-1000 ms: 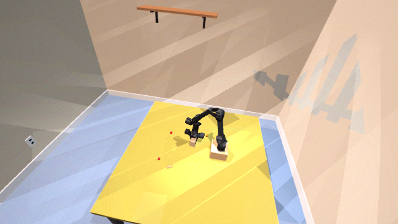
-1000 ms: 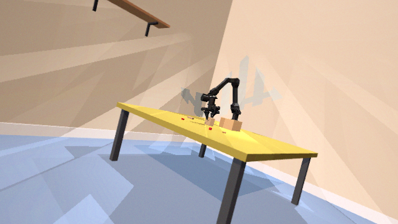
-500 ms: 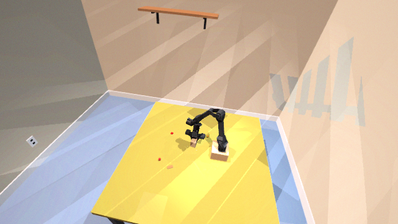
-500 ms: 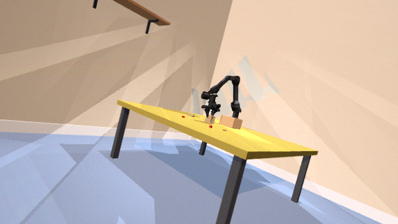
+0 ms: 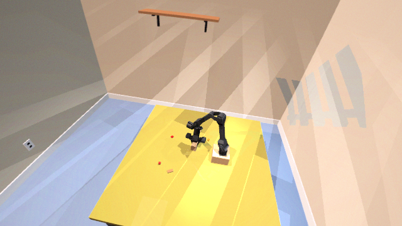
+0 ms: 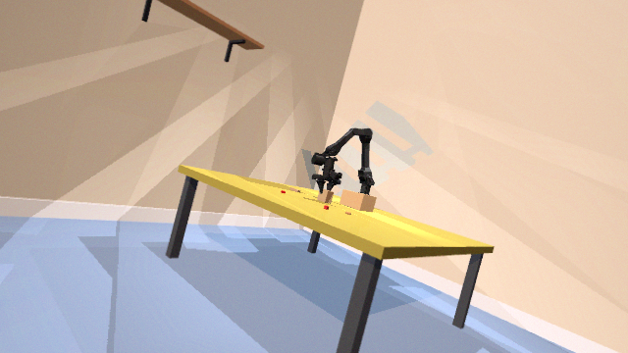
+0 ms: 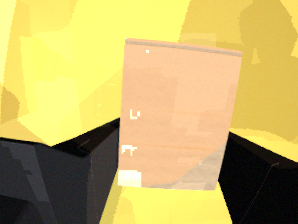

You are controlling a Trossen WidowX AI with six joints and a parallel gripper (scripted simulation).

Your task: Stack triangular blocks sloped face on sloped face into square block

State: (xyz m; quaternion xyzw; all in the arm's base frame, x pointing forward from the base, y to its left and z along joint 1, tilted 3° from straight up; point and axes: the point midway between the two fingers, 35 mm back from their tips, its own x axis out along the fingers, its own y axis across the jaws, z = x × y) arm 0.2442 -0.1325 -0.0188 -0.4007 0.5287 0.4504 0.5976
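The block is 10 mm to the right of my gripper tip and 10 mm above it.
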